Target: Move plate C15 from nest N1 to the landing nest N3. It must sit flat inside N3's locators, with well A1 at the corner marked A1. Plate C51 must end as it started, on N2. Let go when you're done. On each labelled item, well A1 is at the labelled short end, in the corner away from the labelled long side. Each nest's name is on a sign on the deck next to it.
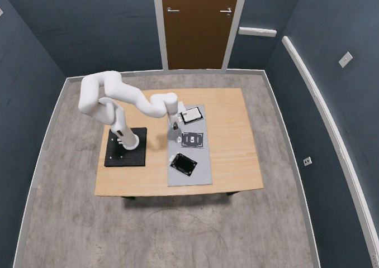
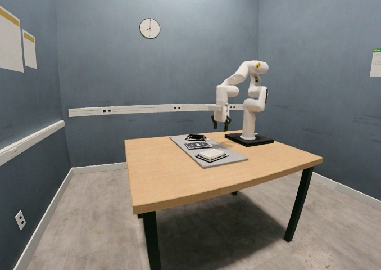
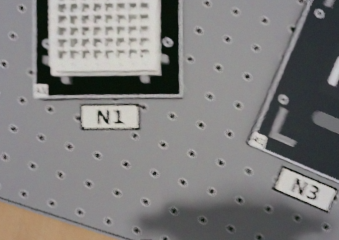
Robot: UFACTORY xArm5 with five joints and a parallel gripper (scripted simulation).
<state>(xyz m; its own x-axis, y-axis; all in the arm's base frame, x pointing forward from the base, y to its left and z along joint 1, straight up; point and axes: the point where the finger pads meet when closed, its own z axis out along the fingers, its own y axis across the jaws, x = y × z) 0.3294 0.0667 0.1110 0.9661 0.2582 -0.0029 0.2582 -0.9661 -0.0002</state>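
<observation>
My gripper is now 140 mm short of the white plate, 130 mm to the right of it and 110 mm above it. Also, from my hand: black plate 40 mm ahead, 260 mm to the right, 110 mm below; black nest 140 mm ahead, 130 mm to the left, 130 mm below.
</observation>
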